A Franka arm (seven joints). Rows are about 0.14 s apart.
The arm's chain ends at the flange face. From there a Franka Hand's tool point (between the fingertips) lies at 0.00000 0.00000 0.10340 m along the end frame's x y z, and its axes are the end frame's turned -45 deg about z.
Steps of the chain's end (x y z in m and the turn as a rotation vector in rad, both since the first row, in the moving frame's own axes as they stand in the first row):
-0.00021, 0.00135, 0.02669, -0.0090, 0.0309, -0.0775
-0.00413, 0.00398, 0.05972, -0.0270, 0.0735, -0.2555
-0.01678, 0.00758, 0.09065, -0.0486, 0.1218, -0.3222
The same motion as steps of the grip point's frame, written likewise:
0.00061, 0.00366, 0.02664, -0.0282, 0.0155, -0.0775
-0.00144, 0.00672, 0.05940, -0.0711, 0.0329, -0.2555
-0.00999, 0.00485, 0.08977, -0.1205, 0.0518, -0.3222

